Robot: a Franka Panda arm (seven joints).
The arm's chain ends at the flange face. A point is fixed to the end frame.
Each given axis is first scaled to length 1.
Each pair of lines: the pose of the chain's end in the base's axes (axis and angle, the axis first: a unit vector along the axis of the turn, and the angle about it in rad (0 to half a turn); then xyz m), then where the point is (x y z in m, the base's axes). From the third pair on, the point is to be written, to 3 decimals.
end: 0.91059 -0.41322 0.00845 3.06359 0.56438 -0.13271 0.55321
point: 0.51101 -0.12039 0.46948
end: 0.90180 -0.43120 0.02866 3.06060 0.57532 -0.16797 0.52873
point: 0.52557 -0.15535 0.44284
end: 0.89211 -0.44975 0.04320 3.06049 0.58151 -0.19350 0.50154
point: 0.535 -0.180 0.414
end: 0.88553 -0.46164 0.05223 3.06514 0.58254 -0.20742 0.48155
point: 0.538 -0.193 0.393
